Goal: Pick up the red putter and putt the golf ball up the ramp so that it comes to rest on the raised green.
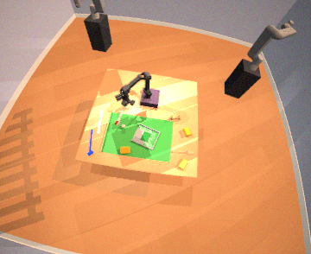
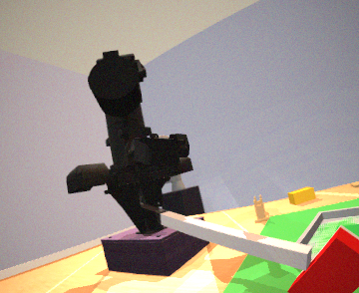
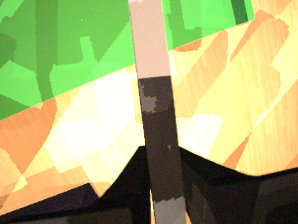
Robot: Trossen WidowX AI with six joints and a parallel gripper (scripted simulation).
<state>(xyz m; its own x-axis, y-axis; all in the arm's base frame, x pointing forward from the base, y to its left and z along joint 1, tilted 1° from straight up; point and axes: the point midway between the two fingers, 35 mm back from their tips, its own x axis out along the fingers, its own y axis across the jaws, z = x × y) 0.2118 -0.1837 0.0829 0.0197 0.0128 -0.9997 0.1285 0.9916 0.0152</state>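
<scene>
Now: gripper tip 12 cm short of the red putter and 1 cm to the left of it. Also, from my gripper tip: white golf ball 21 cm ahead, 2 cm to the left, 11 cm below; blue putter 50 cm ahead, 25 cm to the right, 12 cm below.
</scene>
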